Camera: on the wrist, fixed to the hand. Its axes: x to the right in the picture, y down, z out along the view.
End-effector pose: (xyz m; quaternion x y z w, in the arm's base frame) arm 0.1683 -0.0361 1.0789 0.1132 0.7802 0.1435 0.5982
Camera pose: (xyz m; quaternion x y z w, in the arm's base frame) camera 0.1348 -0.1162 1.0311 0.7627 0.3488 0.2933 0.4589
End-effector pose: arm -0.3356 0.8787 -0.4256 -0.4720 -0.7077 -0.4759 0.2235
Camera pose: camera -0.4312 0.8556 -0.4376 -0.8464 -0.3215 0.0935 0.4142
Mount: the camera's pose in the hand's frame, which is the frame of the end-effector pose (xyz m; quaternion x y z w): 0.0238 -0.0921 -0.0278 0.2255 -0.2256 0.6652 0.6751
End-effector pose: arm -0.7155 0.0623 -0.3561 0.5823 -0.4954 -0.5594 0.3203
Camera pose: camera -0.6712 0.0630 -0.4448 0.0096 -0.9202 -0.1842 0.3453
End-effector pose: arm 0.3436 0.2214 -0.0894 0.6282 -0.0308 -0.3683 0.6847
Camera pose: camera 0.3320 0.2373 -0.1865 0.4749 -0.6762 0.0720 0.5586
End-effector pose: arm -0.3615 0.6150 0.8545 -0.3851 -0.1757 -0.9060 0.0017
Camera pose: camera -0.4104 0.6957 0.8241 -0.5809 -0.0671 -0.4840 0.6510
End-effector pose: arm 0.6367 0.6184 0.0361 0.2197 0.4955 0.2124 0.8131
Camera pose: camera 0.6334 0.5610 -0.0446 0.7092 0.0528 0.5230 0.4699
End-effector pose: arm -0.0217 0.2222 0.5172 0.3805 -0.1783 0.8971 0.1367
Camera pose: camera -0.0203 0.3194 0.5365 -0.3715 0.2020 -0.6509 0.6305
